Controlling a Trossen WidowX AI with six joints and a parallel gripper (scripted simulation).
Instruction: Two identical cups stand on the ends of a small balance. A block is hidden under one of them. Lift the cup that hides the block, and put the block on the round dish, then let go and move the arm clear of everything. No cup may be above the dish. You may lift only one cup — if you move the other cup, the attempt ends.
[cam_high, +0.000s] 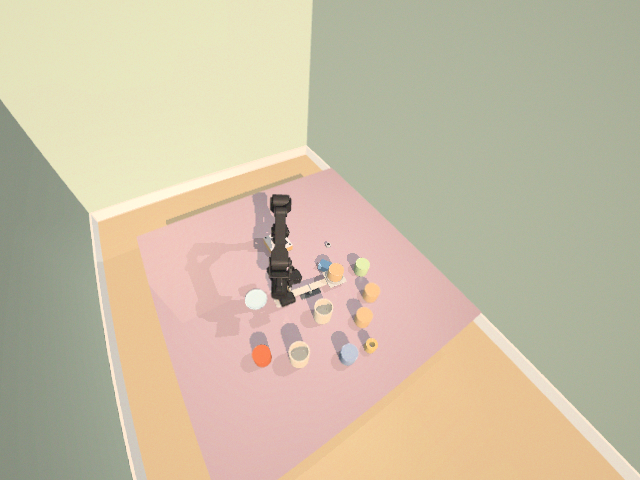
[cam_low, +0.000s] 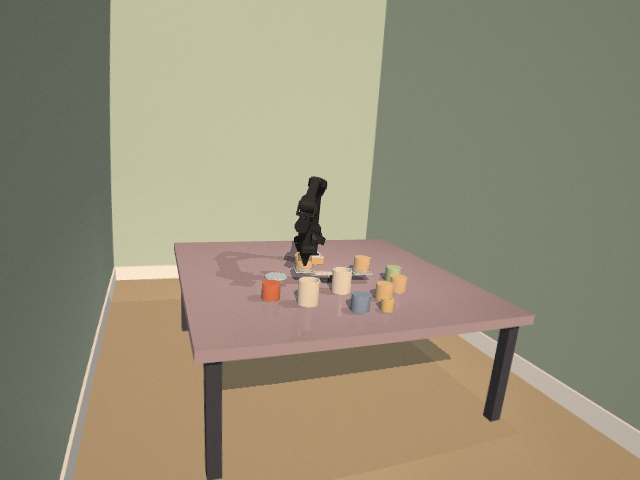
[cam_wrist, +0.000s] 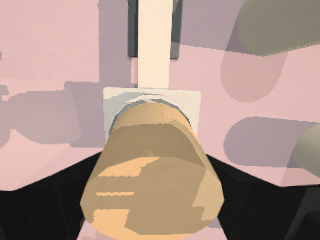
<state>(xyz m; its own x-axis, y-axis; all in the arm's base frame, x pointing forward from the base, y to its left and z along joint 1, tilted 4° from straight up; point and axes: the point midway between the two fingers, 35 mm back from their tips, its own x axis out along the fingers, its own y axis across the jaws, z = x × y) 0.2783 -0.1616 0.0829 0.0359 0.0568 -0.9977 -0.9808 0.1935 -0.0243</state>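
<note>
Now: gripper tip 10 mm to the right of the pale green block and 10 mm above it. The rest, counted from my gripper tip: blue block: 270 mm to the left, 60 mm below, 40 mm behind; then round dish: 100 mm to the right, 80 mm below, 80 mm behind; then green cup: 400 mm to the left, 80 mm ahead, 40 mm below.
</note>
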